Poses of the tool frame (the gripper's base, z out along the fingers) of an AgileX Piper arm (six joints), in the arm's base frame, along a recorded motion.
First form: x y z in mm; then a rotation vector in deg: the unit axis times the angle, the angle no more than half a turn.
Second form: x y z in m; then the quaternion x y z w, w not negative. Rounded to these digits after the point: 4 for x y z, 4 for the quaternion.
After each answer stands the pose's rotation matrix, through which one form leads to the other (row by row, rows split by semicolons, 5 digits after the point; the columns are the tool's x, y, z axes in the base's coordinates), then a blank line. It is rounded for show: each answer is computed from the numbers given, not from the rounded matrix.
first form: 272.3, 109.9, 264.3, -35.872, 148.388, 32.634
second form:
0.2723, 0.1099, 0.2643, -0.2248, 0.9299, 0.2045, 0.2070
-0.81326 -0.50278 0.29297; -0.33347 0.81527 0.47343; -0.47688 0.28733 -0.83068

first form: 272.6, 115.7, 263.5, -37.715, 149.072, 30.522
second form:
0.2726, 0.1157, 0.2635, -0.2357, 0.9314, 0.1907, 0.2013
-0.80786 -0.51578 0.28520; -0.36219 0.81620 0.45015; -0.46496 0.26037 -0.84618

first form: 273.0, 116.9, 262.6, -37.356, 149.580, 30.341
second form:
0.2730, 0.1169, 0.2626, -0.2330, 0.9330, 0.1893, 0.1982
-0.81280 -0.50988 0.28174; -0.35980 0.81976 0.44557; -0.45815 0.26079 -0.84976

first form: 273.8, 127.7, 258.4, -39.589, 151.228, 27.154
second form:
0.2738, 0.1277, 0.2584, -0.2452, 0.9367, 0.1682, 0.1851
-0.81122 -0.52160 0.26429; -0.39707 0.82318 0.40584; -0.42925 0.22428 -0.87490

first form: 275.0, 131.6, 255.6, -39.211, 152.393, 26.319
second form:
0.2750, 0.1316, 0.2556, -0.2419, 0.9400, 0.1623, 0.1776
-0.81993 -0.51237 0.25532; -0.39705 0.83029 0.39111; -0.41238 0.21931 -0.88422

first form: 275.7, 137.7, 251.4, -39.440, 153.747, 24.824
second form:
0.2757, 0.1377, 0.2514, -0.2420, 0.9434, 0.1523, 0.1680
-0.82641 -0.50780 0.24329; -0.40543 0.83646 0.36872; -0.39075 0.20608 -0.89713

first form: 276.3, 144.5, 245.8, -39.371, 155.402, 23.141
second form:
0.2763, 0.1445, 0.2458, -0.2401, 0.9476, 0.1411, 0.1567
-0.83565 -0.49918 0.22915; -0.41076 0.84491 0.34264; -0.36465 0.19220 -0.91109

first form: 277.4, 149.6, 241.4, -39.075, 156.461, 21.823
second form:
0.2774, 0.1496, 0.2414, -0.2374, 0.9505, 0.1326, 0.1501
-0.84224 -0.49110 0.22238; -0.41151 0.85213 0.32331; -0.34827 0.18079 -0.91979

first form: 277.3, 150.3, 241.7, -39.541, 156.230, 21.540
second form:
0.2773, 0.1503, 0.2417, -0.2404, 0.9498, 0.1310, 0.1514
-0.83861 -0.49630 0.22455; -0.41702 0.85012 0.32154; -0.35048 0.17600 -0.91989

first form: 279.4, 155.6, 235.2, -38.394, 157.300, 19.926
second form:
0.2794, 0.1556, 0.2352, -0.2328, 0.9538, 0.1208, 0.1466
-0.84862 -0.47951 0.22341; -0.40866 0.86241 0.29874; -0.33592 0.16222 -0.92782

